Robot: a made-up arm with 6 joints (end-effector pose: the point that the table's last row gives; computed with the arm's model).
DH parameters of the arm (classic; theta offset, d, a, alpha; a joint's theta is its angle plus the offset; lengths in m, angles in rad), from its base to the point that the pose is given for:
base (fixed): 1.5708 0.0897 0 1.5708
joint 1: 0 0.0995 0.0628 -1.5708
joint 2: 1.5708 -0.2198 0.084 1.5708
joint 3: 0 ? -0.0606 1.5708
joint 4: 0 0.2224 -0.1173 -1.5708
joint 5: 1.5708 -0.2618 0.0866 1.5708
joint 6: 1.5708 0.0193 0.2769 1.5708
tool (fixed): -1.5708 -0.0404 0 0
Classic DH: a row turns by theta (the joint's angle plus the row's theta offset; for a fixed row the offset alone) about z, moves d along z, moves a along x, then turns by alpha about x.
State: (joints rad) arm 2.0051 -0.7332 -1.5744 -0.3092 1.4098 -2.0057
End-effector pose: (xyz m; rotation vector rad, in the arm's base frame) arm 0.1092 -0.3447 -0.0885 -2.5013 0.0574 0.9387
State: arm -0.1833 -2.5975 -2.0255 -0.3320 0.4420 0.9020
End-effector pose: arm -0.0377 -0.0415 0.1527 2.1015 -0.5513 1.7783
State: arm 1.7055 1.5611 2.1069 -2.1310 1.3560 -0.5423
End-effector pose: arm -0.2932 0.0671 -0.0090 1.7381 -0.5232 -2.1219
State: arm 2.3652 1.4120 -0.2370 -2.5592 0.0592 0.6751
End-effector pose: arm -0.1356 0.2960 0.5612 1.0016 2.5527 0.1823
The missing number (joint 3, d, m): 0.1318
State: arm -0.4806 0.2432 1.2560 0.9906 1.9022 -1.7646
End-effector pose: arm -0.1548 -0.5632 -0.0715 0.1961 -0.0549 -3.1106
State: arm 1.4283 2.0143 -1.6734 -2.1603 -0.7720 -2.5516
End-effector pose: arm -0.1481 -0.3012 -0.0299 -1.8010 -0.5280 2.3071
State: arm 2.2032 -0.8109 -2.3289 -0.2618 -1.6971 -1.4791
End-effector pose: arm 0.1542 0.1854 0.0183 -0.5500 -2.0968 -0.0561
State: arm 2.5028 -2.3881 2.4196 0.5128 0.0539 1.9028
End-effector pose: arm 0.1439 -0.4226 0.2755 -2.0620 0.1710 -1.7965
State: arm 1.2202 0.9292 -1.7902 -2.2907 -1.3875 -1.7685
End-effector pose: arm -0.0083 -0.1781 0.2977 1.2271 0.6645 -2.6957
